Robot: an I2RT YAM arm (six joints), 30 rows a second.
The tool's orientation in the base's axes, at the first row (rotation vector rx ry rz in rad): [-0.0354, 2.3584, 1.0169]
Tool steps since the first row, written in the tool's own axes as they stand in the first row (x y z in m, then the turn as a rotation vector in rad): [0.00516, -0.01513, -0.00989, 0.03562, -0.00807, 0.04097]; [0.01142, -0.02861, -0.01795, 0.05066, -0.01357, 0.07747]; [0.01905, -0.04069, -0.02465, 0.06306, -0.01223, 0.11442]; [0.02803, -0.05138, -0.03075, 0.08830, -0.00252, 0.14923]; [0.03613, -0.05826, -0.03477, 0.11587, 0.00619, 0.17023]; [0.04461, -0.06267, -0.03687, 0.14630, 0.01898, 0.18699]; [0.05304, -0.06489, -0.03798, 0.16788, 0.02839, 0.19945]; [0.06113, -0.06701, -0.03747, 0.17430, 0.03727, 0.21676]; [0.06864, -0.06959, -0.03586, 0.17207, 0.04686, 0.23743]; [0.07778, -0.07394, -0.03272, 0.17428, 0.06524, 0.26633]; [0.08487, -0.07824, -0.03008, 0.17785, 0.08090, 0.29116]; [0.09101, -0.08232, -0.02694, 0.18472, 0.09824, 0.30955]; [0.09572, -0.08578, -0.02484, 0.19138, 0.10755, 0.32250]
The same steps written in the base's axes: [-0.00556, -0.01646, -0.00717, -0.00801, 0.02879, -0.04604]; [-0.01154, -0.03030, -0.01482, -0.00153, 0.05245, -0.07745]; [-0.01834, -0.04197, -0.02299, 0.00576, 0.08077, -0.10325]; [-0.02632, -0.05198, -0.03126, -0.00077, 0.11605, -0.12886]; [-0.03344, -0.05804, -0.03770, -0.01575, 0.14173, -0.14869]; [-0.04054, -0.06097, -0.04377, -0.03618, 0.16798, -0.16493]; [-0.04763, -0.06169, -0.04890, -0.05047, 0.18723, -0.17654]; [-0.05368, -0.06131, -0.05470, -0.04953, 0.20649, -0.18348]; [-0.05858, -0.06061, -0.06111, -0.03985, 0.22686, -0.18741]; [-0.06369, -0.05983, -0.07036, -0.03199, 0.25991, -0.19232]; [-0.06734, -0.05975, -0.07826, -0.02660, 0.28852, -0.19748]; [-0.06999, -0.05935, -0.08581, -0.02752, 0.31461, -0.19964]; [-0.07210, -0.05949, -0.09165, -0.02902, 0.33126, -0.20401]
